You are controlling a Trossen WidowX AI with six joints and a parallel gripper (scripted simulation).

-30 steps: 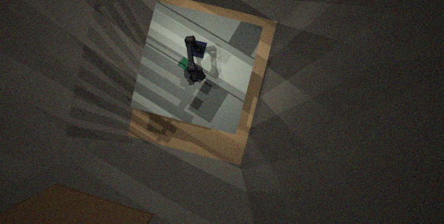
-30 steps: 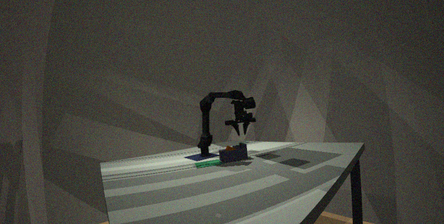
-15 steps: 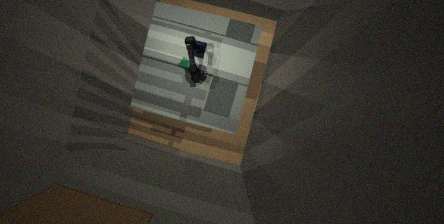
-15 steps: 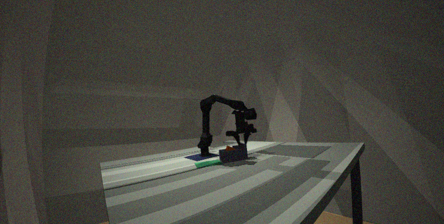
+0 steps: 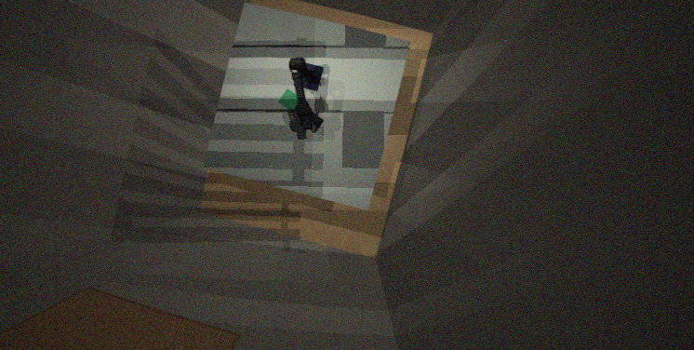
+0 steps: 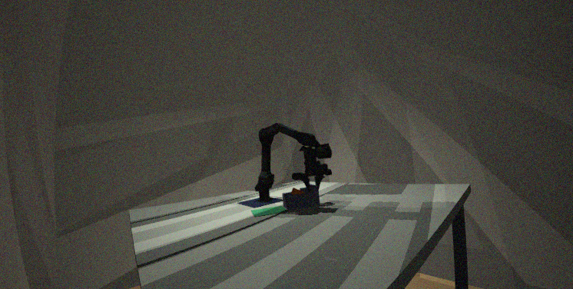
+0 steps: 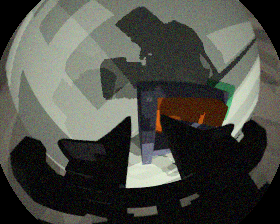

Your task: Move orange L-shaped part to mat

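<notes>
The orange L-shaped part is 1 cm behind my gripper tip, 4 cm to the right of it and 1 cm below it. The rest, counted from my gripper tip: green mat: 5 cm behind, 22 cm to the right, 7 cm below.
</notes>
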